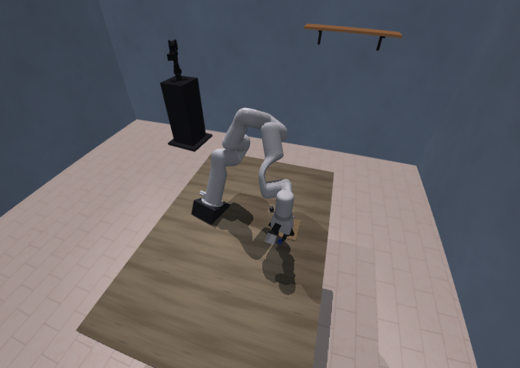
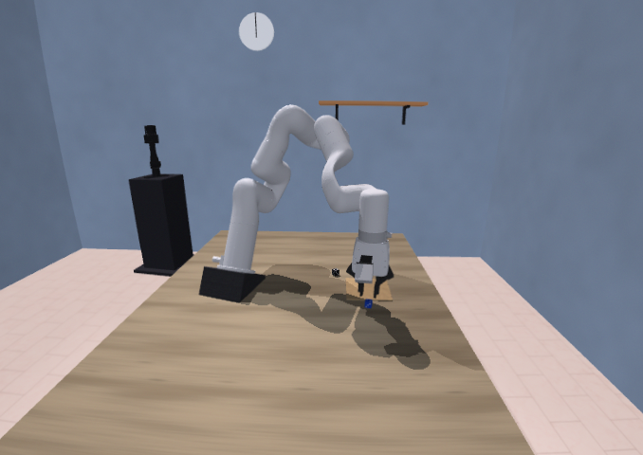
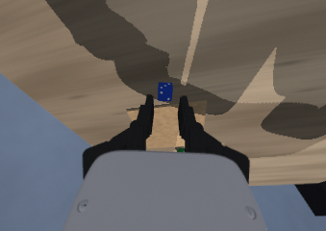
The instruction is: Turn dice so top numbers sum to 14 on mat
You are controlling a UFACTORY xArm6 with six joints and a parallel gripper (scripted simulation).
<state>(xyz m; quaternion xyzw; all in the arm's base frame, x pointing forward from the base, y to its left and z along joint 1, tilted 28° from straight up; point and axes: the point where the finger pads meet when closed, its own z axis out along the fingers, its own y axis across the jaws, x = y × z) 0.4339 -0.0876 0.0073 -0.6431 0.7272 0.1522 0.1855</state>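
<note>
The blue die lies 50 mm below my hand. Round my hand: black die 190 mm to the left, 120 mm behind, 50 mm below; then tan mat 100 mm to the left, 60 mm below; then green die 200 mm to the left, 50 mm below, 30 mm behind.
</note>
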